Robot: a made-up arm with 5 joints.
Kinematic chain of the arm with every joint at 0, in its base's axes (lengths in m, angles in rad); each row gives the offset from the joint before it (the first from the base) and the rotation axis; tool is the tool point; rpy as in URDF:
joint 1: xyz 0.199 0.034 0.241 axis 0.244 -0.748 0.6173
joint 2: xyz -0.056 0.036 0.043 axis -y
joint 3: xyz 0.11 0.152 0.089 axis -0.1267 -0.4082 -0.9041
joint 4: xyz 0 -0.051 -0.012 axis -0.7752 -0.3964 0.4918
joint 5: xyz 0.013 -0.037 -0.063 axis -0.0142 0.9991 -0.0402
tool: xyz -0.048 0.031 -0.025 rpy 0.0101 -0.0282 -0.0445
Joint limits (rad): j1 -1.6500..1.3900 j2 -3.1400..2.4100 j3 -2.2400..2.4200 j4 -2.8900..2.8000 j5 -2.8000..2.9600
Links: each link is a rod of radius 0.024 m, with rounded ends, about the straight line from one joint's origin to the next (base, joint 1, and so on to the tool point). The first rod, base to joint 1, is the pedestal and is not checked.
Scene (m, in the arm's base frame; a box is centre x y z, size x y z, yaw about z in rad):
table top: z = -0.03
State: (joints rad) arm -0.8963 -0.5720 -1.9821 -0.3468 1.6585
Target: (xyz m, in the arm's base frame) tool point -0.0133 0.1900 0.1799
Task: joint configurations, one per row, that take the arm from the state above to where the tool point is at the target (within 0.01 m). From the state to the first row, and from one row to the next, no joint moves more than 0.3 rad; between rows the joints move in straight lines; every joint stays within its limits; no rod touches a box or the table.
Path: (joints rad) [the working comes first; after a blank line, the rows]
Joints at the target: 0.3686 -2.9061 -1.6832 -0.1636 2.2326
Straight joint move there: clear.

1: -0.7382 -0.8638 -1.9447 -0.3239 1.7303
2: -0.5801 -1.1555 -1.9074 -0.3010 1.8020
3: -0.4220 -1.4473 -1.8700 -0.2781 1.8738
4: -0.2639 -1.7391 -1.8326 -0.2552 1.9455
5: -0.1057 -2.0308 -1.7953 -0.2323 2.0173
6: 0.0524 -2.3226 -1.7579 -0.2094 2.0891
7: 0.2105 -2.6144 -1.7205 -0.1865 2.1608
8: 0.3686 -2.9061 -1.6832 -0.1636 2.2326

